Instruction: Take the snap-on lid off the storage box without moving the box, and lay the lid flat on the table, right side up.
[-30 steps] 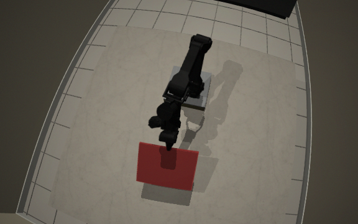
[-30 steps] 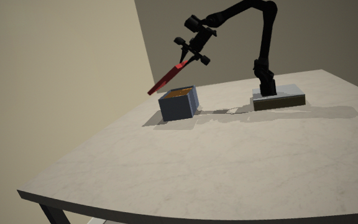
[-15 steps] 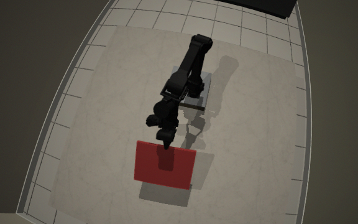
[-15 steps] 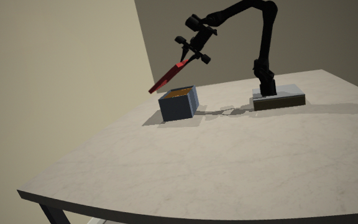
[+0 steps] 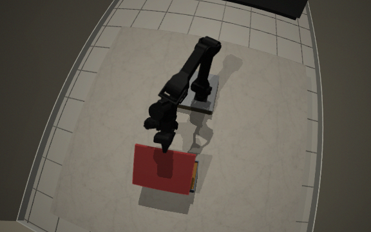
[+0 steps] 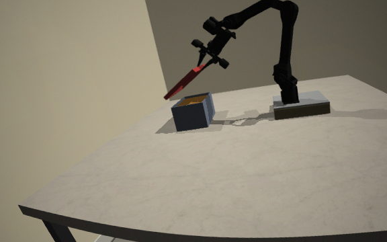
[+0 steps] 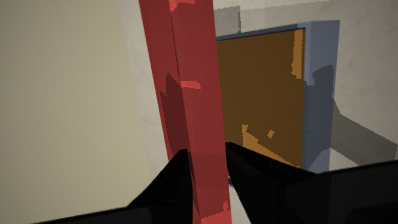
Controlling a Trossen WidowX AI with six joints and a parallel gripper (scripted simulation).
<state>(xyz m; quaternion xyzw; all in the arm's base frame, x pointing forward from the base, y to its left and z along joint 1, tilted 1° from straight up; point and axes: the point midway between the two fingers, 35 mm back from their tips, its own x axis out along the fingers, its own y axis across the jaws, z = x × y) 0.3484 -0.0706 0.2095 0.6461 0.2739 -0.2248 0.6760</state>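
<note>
Now: gripper tip 7 cm short of the flat red lid and 4 cm above it. The rest, counted from my gripper tip: blue-grey storage box 18 cm below, 5 cm ahead, 4 cm to the left.
</note>
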